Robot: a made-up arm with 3 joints. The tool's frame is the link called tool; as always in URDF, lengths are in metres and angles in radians. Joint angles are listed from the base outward. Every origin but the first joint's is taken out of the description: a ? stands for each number. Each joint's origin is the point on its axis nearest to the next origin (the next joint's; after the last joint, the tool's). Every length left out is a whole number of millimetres.
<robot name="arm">
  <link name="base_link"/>
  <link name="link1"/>
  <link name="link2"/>
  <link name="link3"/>
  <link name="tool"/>
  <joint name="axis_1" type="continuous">
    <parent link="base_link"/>
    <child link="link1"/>
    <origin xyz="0 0 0.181"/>
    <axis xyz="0 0 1"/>
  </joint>
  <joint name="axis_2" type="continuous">
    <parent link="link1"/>
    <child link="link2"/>
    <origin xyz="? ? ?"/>
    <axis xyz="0 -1 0"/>
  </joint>
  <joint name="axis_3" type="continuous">
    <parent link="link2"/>
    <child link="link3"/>
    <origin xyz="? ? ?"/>
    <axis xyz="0 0 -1"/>
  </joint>
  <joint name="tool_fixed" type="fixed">
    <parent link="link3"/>
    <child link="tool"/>
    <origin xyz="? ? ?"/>
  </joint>
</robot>
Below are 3 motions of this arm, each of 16 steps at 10 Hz.
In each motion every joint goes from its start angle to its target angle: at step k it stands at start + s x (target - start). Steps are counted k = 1, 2, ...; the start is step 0. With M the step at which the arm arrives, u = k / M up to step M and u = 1 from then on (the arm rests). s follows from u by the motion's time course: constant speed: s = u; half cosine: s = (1 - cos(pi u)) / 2; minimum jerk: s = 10 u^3 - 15 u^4 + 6 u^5.
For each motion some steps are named. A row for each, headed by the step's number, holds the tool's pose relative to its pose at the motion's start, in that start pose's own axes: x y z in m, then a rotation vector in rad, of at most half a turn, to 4 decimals.
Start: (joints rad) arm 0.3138 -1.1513 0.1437
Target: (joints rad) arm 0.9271 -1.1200 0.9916
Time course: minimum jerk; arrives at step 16
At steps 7, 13, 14, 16:
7: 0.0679 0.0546 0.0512 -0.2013 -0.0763 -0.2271
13: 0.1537 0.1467 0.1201 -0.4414 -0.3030 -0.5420
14: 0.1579 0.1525 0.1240 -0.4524 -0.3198 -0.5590
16: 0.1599 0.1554 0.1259 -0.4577 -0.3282 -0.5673

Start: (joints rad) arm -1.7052 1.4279 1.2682
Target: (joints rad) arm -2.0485 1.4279 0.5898
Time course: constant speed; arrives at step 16
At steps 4, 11, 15, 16:
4: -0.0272 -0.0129 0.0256 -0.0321 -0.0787 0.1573
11: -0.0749 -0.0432 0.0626 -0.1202 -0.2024 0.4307
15: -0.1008 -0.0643 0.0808 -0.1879 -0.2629 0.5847
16: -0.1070 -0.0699 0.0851 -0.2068 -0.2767 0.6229

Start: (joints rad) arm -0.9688 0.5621 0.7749
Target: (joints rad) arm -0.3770 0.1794 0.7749
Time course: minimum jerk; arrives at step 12
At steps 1, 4, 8, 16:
1: 0.0001 0.0011 -0.0010 -0.0002 0.0025 0.0025
4: -0.0020 0.0445 -0.0392 -0.0119 0.1007 0.1077
8: -0.0533 0.1676 -0.1336 -0.0737 0.3433 0.4303
16: -0.0868 0.2079 -0.1611 -0.1057 0.4163 0.5549

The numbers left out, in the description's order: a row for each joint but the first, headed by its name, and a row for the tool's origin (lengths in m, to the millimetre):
axis_2: 0.028 -0.411 0
axis_3: 0.196 0 0.054
tool: -0.041 0.162 0

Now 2 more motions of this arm.
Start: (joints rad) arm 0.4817 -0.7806 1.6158
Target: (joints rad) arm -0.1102 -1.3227 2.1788
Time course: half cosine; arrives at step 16
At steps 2, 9, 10, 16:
2: 0.0108 -0.0040 -0.0135 -0.0215 0.0148 -0.0373
9: 0.1170 -0.1116 -0.2339 -0.3781 0.2153 -0.5399
10: 0.1231 -0.1373 -0.2723 -0.4455 0.2450 -0.6143
16: 0.1163 -0.2314 -0.3940 -0.6832 0.3328 -0.8335

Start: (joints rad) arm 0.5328 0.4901 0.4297
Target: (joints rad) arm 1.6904 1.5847 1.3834
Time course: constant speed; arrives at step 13
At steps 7, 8, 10, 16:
7: 0.0727 0.1314 0.0926 0.7007 -0.1563 -0.0438
8: 0.0793 0.1388 0.1051 0.8180 -0.1285 -0.0614
10: 0.0946 0.1462 0.1232 1.0515 -0.0306 -0.1028
16: 0.1265 0.1478 0.1241 1.3775 0.2226 -0.1761

